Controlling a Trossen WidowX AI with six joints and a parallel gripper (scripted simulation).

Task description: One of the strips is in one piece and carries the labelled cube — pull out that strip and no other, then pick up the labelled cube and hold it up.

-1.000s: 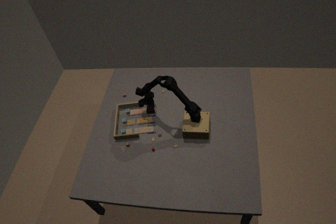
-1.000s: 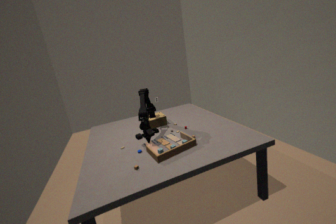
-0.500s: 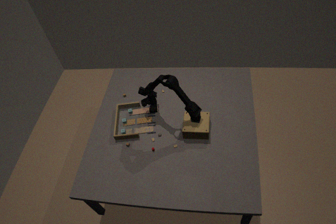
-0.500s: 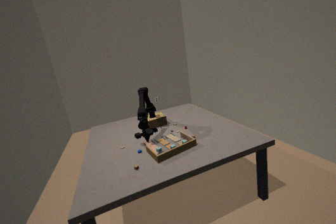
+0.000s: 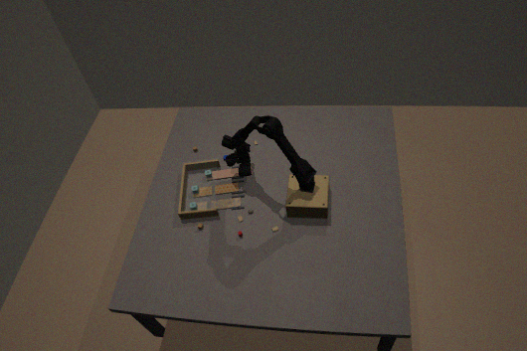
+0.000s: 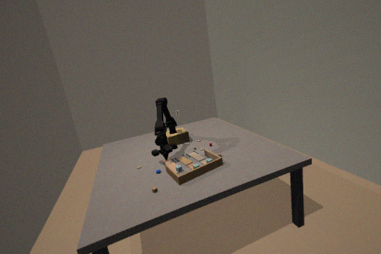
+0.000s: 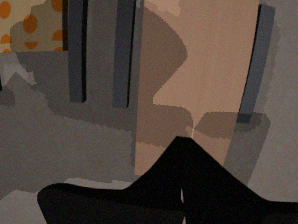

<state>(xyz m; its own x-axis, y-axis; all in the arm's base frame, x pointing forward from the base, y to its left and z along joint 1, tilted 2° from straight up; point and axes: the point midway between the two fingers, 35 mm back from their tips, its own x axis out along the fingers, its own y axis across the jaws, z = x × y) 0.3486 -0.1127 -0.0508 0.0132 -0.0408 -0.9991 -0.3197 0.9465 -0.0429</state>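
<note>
Right now the blue piece is 14 cm ahead of my gripper tip and 7 cm to the right of it.
</note>
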